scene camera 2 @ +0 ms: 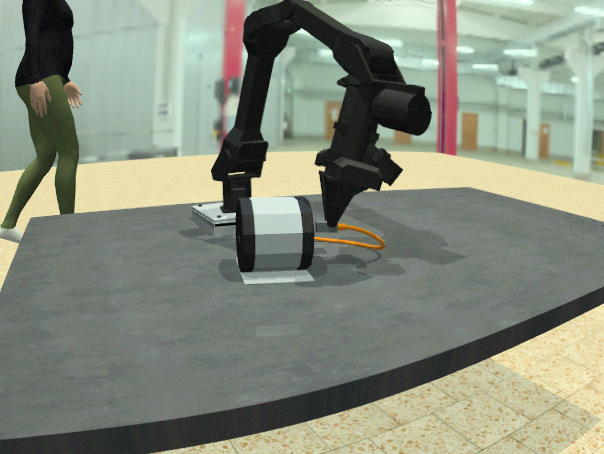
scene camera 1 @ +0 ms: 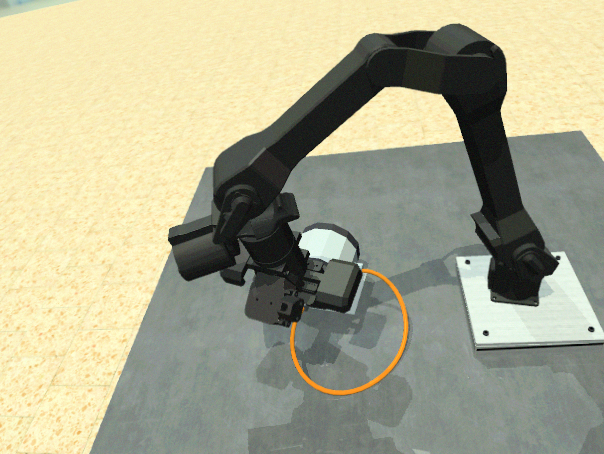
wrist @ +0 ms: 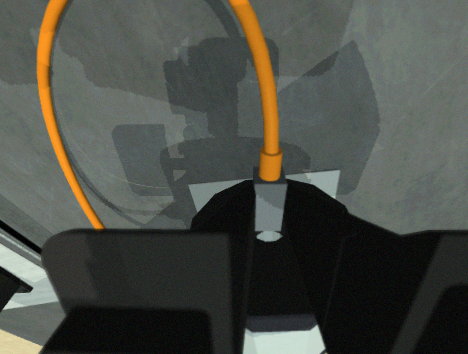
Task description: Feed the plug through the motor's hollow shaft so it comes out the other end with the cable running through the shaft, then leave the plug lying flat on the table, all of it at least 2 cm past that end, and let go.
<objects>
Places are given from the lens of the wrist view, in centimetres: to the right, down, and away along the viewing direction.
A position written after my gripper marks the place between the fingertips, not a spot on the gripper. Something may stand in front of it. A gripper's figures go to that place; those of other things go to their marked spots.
my gripper [wrist: 268, 195]: 2, 1, 10
grey plug [wrist: 270, 195]: 2, 1, 10
</objects>
